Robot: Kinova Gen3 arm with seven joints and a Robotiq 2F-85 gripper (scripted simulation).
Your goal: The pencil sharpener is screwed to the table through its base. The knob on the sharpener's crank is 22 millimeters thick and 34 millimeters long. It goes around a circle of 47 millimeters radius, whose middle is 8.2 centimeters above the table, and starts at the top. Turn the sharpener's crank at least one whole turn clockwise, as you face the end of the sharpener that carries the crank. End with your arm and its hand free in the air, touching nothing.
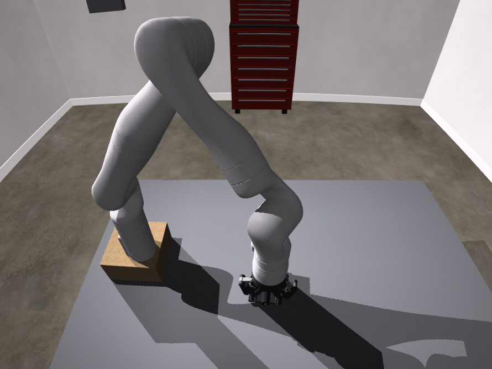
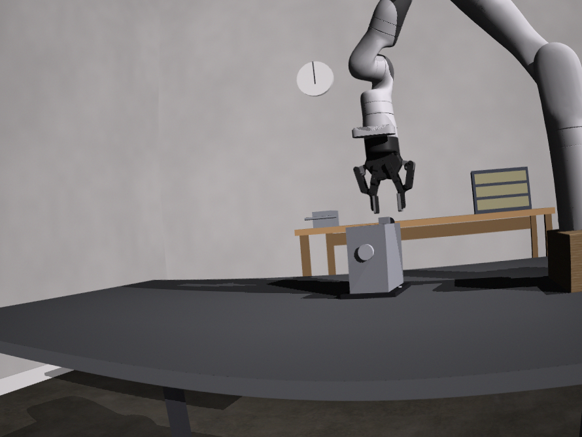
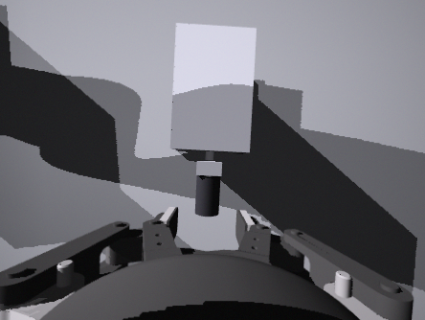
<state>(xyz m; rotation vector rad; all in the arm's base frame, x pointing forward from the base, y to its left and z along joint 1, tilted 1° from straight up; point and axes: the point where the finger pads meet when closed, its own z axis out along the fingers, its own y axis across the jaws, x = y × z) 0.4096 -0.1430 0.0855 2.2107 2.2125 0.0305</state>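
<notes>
My hand is 40 mm above the crank knob and 20 mm to the right of it. Round my hand: sharpener crank: 40 mm below, 20 mm to the left.
</notes>
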